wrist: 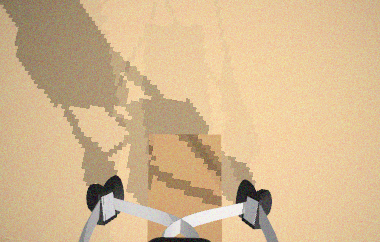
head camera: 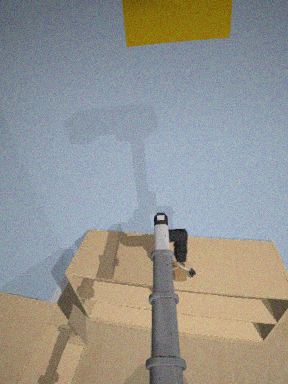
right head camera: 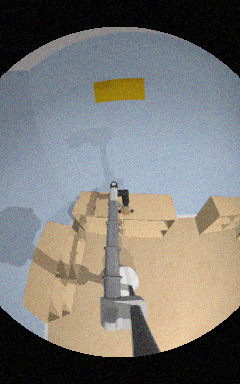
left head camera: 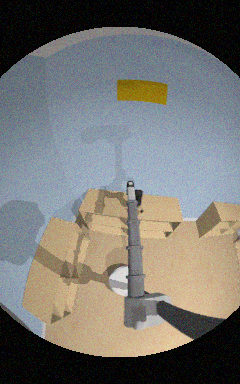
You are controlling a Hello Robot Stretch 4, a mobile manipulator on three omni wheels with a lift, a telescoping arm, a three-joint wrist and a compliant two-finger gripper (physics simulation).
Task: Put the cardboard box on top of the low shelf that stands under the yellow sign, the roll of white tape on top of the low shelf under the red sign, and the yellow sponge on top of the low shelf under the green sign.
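Places are measured from the robot's base along level axes (x ahead, y left, z up), in metres.
Pixels of known places: gripper, fingertip midpoint: (wrist: 180, 193) (head camera: 179, 275) (right head camera: 125, 212); robot's base, link origin: (right head camera: 121, 279) (left head camera: 125, 279).
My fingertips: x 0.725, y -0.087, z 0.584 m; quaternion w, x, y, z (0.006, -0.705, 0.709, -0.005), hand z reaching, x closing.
For each thing: its top centre in the pictures, then the offset to it from my fingertips. "*": a spot on its surface instead. Level surfaces: height alone.
- cardboard box, top centre: (wrist: 185, 189) (head camera: 179, 268) dx +0.013, dy -0.003, dz +0.048 m
- low shelf, surface height: dz -0.002 m
- yellow sign, top centre: (right head camera: 117, 78) (left head camera: 142, 79) dx +0.318, dy -0.006, dz +1.240 m
- third shelf, surface spot: (right head camera: 207, 215) (left head camera: 208, 219) * dx -0.081, dy -1.292, dz -0.243 m
The cardboard box (head camera: 180, 274) (wrist: 184, 160) is on the top of the low shelf (head camera: 230, 262) (left head camera: 160, 207) (right head camera: 155, 206) (wrist: 310, 100) under the yellow sign (head camera: 177, 20) (left head camera: 142, 92) (right head camera: 120, 90). My gripper (head camera: 182, 269) (right head camera: 125, 211) (wrist: 180, 193) is open around the box, with a gap on each side between the box and the fingertips. The arm hides part of the gripper in the head view. The box's underside is hidden. The white tape, the yellow sponge, and the red and green signs do not show.
Another low shelf (head camera: 25, 320) (left head camera: 42, 270) (right head camera: 42, 275) stands at the left, close to the first one's corner. A third shelf (left head camera: 209, 220) (right head camera: 207, 215) stands at the right. A white round thing (left head camera: 118, 280) (right head camera: 131, 276) shows low beside the arm. The wall is behind the shelf.
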